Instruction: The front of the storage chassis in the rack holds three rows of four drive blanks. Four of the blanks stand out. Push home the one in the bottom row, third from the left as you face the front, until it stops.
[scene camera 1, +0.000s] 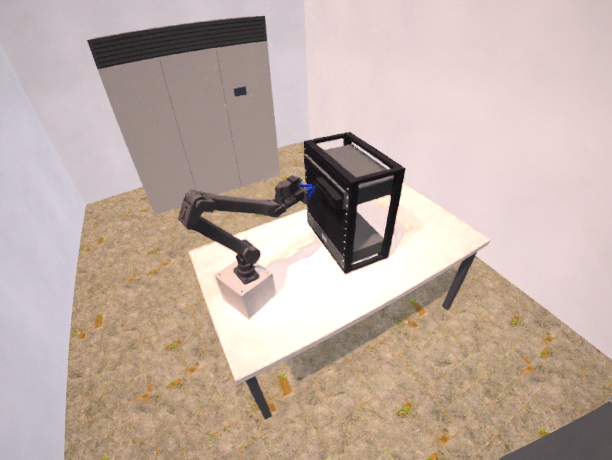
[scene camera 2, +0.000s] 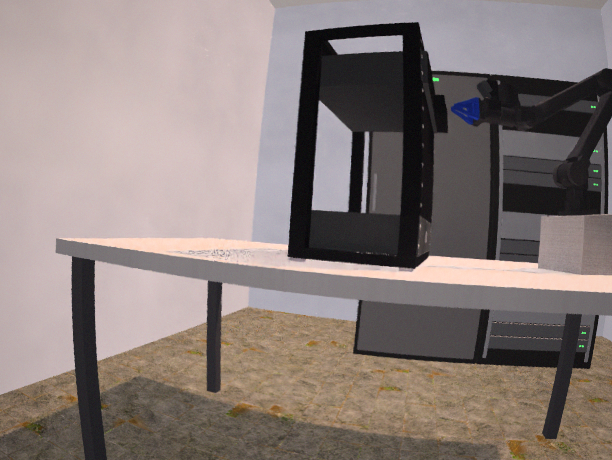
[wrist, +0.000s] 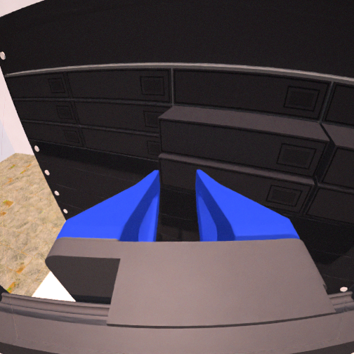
I see my gripper (scene camera 2: 452, 107) and a black rack (scene camera 2: 379, 91).
The black rack shows as well in scene camera 1 (scene camera 1: 344, 177) and in the wrist view (wrist: 251, 100). My gripper shows as well in the wrist view (wrist: 177, 178).
